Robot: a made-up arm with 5 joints.
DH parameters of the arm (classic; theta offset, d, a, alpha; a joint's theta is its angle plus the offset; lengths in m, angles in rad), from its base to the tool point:
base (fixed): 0.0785 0 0.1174 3.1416
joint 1: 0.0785 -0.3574 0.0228 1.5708
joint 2: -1.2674 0 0.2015 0
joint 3: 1.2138 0 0.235 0
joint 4: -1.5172 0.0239 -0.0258 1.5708
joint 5: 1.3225 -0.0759 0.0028 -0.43
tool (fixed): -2.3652 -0.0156 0 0
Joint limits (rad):
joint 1: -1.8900..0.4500
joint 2: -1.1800..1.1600
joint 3: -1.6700..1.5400
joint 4: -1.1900..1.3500
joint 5: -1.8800..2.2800
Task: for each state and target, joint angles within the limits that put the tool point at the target. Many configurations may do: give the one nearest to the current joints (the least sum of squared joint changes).
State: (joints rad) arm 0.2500 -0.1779 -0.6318 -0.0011 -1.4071
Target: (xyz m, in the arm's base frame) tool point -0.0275 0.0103 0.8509
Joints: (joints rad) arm -0.1116 -0.8319 -0.9566 -0.0565 -1.4049
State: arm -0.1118 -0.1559 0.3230 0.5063 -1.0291
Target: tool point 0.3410 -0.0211 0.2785
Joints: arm 0.2160 0.0538 0.8572 0.6647 -1.0464
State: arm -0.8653 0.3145 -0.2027 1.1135 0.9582
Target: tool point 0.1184 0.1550 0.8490
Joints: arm -1.3529 -0.2788 -1.0529 0.3952 0.9360
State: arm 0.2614 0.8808 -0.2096 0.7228 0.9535
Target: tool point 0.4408 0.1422 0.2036
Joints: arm -0.3031 0.7999 -0.0178 0.8625 0.9668
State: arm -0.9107 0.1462 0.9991 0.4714 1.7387
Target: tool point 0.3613 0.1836 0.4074
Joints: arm -0.5179 -0.2746 0.6245 0.4194 1.7354
